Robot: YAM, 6 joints.
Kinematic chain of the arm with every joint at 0, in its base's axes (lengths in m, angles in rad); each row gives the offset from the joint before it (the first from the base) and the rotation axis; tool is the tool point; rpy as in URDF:
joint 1: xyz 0 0 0.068 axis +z
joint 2: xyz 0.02 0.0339 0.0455 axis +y
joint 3: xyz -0.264 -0.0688 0 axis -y
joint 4: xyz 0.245 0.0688 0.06 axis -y
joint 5: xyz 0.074 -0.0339 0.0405 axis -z
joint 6: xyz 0.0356 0 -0.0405 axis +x
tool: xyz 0 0 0 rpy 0 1.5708 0
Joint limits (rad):
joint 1: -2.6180..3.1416
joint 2: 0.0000..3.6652
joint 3: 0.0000..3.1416
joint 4: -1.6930..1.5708
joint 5: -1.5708..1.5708
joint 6: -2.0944..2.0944
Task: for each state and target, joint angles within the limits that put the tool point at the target. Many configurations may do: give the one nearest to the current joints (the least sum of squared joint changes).
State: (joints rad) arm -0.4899 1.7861 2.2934 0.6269 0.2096 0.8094
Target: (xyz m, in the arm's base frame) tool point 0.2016 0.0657 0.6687
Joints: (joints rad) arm 0.3287 1.5359 2.1277 0.6888 0.0813 0.8094
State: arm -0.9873 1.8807 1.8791 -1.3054 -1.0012 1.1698
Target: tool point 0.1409 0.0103 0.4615
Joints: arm -0.1516 1.1713 1.7409 -1.6026 -1.0839 1.1698
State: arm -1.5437 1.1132 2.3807 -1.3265 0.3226 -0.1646
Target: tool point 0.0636 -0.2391 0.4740
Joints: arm -1.2718 1.4880 2.0363 -1.4007 0.2744 -0.1646
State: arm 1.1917 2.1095 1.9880 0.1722 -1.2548 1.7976
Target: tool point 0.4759 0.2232 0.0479
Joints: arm 0.3754 2.6207 1.7886 0.1286 -1.1994 1.7976
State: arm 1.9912 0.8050 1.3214 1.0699 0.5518 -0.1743
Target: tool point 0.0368 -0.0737 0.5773
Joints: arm 1.8266 0.6232 1.3549 1.1128 0.4964 -0.1743
